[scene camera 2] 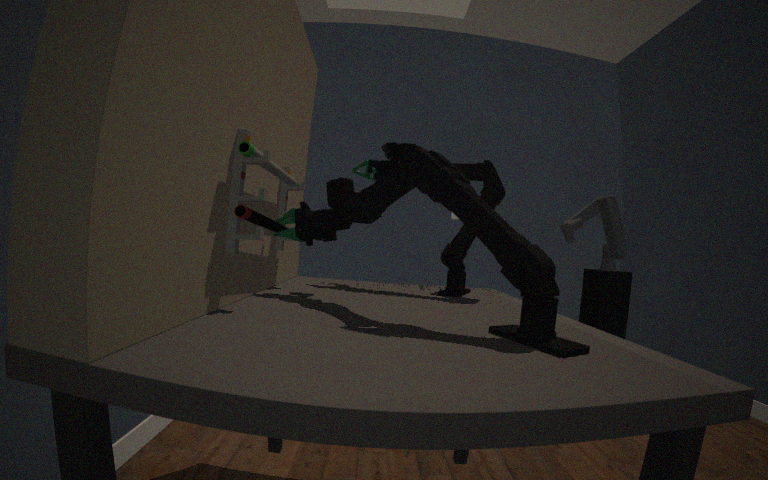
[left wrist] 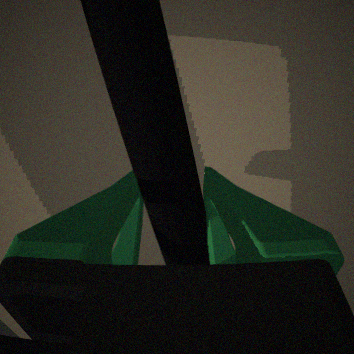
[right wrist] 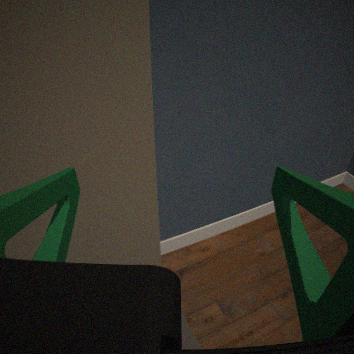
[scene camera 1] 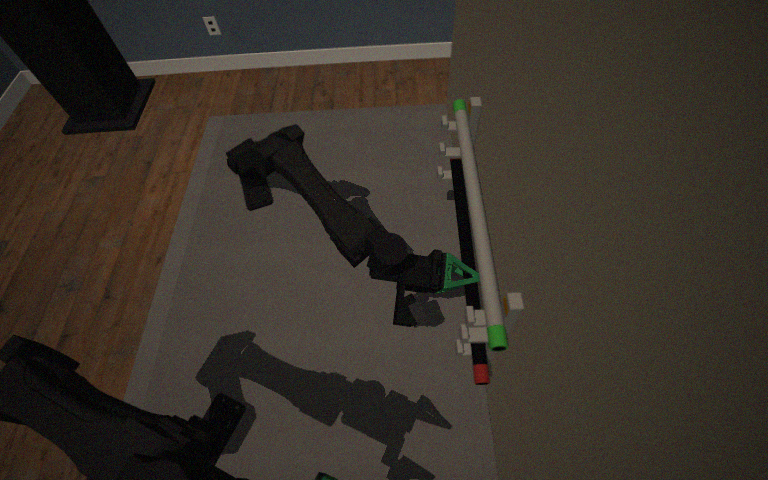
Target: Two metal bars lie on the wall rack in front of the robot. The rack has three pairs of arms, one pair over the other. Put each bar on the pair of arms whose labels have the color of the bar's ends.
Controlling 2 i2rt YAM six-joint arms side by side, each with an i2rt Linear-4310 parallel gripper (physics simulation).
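Places are measured from the left arm's base along level axes (x back, y right, z up), in centimetres.
Pixels of known places: left gripper, fingertip midpoint: (left wrist: 173, 177) (scene camera 1: 477, 279); right gripper, fingertip midpoint: (scene camera 2: 358, 172) (right wrist: 175, 178); left arm's base, origin of the base link: (scene camera 2: 535, 341) (scene camera 1: 254, 181); right arm's base, origin of the base link: (scene camera 2: 455, 293) (scene camera 1: 205, 447).
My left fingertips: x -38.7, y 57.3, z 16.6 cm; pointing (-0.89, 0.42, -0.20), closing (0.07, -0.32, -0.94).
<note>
Ahead of a thing's pixels: the offset from my left fingertips to its top centre. "spot": to the spot under its first point. Level surfaces: height alone.
A white bar with green ends {dx -1.2, dy -7.5, dz +15.6 cm} (scene camera 1: 481, 226) (scene camera 2: 274, 169) lies on the top arms of the wall rack (scene camera 1: 514, 301) (scene camera 2: 231, 226), beside orange labels. A red label {spot: dx -9.3, dy -27.1, dz +9.6 cm} (scene camera 2: 242, 175) shows below it. A black bar with red ends {dx -0.6, dy -6.0, dz +3.7 cm} (scene camera 1: 464, 226) (scene camera 2: 260, 219) (left wrist: 145, 115) is lower down, in front of the rack; whether it touches the arms is unclear. My left gripper (scene camera 1: 479, 276) (scene camera 2: 279, 228) (left wrist: 173, 177) is shut on this black bar near its middle. My right gripper (scene camera 2: 360, 169) (right wrist: 175, 178) is open and empty, well away from the rack.
The beige wall (scene camera 1: 623, 226) (scene camera 2: 186, 113) stands directly behind the rack. The white bar runs above the left gripper. The two arms cross in the scene camera 2 view. A grey table {dz -16.6 cm} (scene camera 1: 283, 316) (scene camera 2: 396, 384) lies below, with arm shadows on it.
</note>
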